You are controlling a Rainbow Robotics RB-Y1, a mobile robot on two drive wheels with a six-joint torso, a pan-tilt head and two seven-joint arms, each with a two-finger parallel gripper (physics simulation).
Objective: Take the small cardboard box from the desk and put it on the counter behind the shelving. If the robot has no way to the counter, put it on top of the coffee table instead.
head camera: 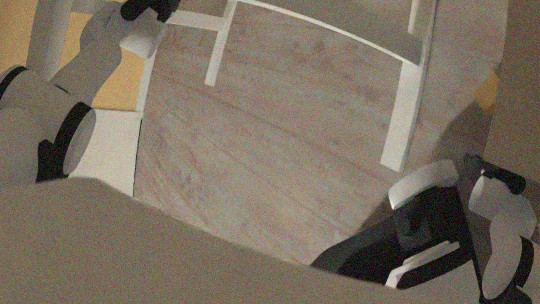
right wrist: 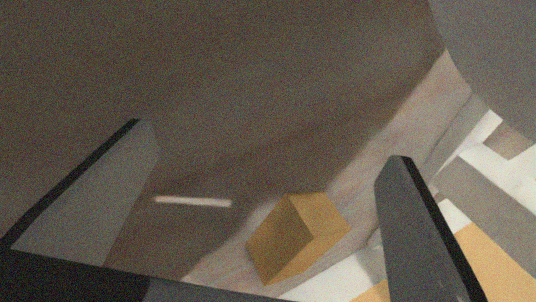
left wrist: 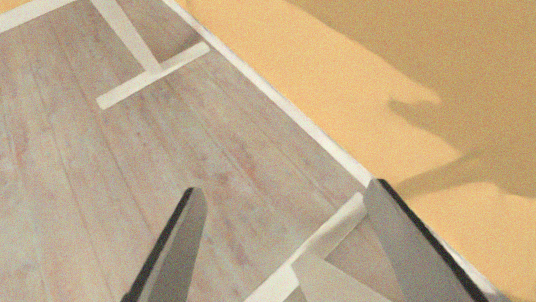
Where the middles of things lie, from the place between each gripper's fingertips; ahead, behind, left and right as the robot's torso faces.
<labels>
Now: the small cardboard box [right wrist: 303, 226] 180 mm ahead of my right hand, 50 mm to the left of it and 20 mm below it.
I see my left gripper 630 mm above the small cardboard box and 460 mm to the left of it.
</labels>
